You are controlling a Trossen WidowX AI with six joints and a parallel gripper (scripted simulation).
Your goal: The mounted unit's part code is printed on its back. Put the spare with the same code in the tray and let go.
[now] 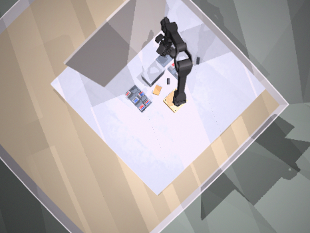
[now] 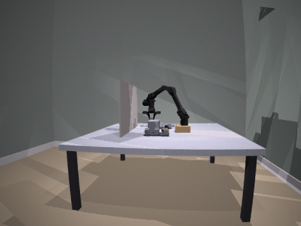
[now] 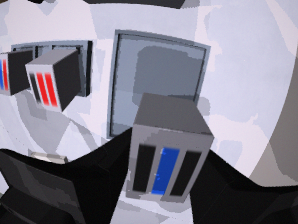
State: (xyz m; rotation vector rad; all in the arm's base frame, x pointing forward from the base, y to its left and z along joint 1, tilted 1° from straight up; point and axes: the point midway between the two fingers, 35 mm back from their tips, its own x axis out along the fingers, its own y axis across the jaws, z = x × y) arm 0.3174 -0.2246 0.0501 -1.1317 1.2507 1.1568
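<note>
The grey tray is 10 mm behind my gripper tip, 10 mm to the left of it and 80 mm below it. Round my gripper tip: grey piece 230 mm behind, 160 mm to the right, 80 mm below; then rack 60 mm behind, 400 mm to the left, 70 mm below; then dark panel 200 mm ahead, 170 mm to the left, 140 mm above.
</note>
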